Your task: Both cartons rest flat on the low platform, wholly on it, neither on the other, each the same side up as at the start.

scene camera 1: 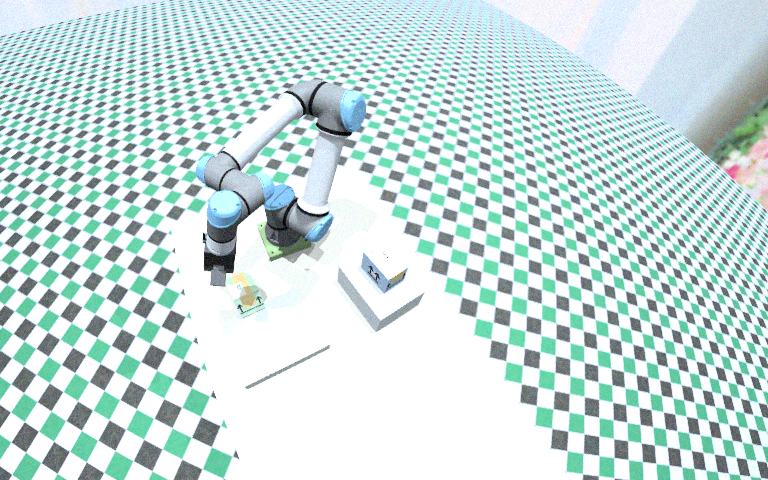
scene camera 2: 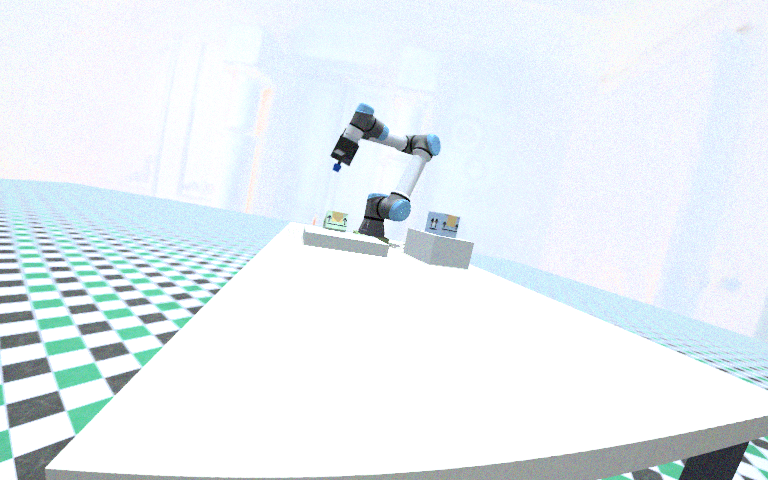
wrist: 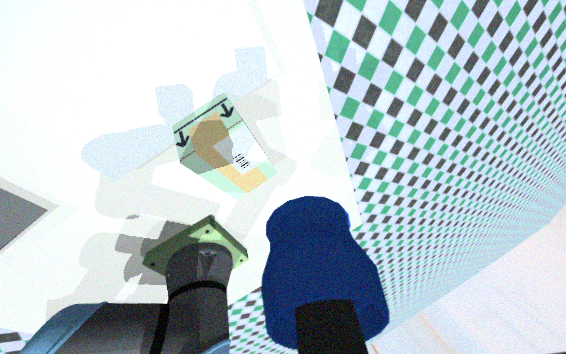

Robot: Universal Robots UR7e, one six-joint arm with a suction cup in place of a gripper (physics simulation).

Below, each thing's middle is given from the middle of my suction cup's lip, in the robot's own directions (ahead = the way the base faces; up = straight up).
Labels:
Right now my suction cup is 300 mm above the low white platform (scene camera 2: 312, 236), 130 mm short of it and 80 mm to the right of it.

